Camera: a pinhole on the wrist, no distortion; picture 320 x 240 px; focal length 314.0 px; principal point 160.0 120.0 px. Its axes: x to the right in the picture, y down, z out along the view. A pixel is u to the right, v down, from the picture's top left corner.
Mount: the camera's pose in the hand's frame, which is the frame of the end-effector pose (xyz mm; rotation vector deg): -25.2 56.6 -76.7 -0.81 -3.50 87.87
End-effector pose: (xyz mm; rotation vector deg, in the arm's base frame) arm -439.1 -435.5 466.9 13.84 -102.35 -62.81
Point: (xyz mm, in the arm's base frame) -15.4 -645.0 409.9
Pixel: behind the camera
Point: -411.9 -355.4 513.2
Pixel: 277.8 129.7
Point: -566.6 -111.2 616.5
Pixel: outside the picture
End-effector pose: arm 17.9 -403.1 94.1 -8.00 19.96 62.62
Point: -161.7 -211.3 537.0
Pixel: 304.1 134.5
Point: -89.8 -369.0 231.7
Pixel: 269.7 170.3
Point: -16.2 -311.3 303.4
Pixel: 200.9 88.1
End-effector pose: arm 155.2 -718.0 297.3 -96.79 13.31 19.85
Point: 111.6 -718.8 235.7
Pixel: 227.5 83.5
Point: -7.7 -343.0 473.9
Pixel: 14.3 219.1
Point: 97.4 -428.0 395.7
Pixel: 20.9 143.7
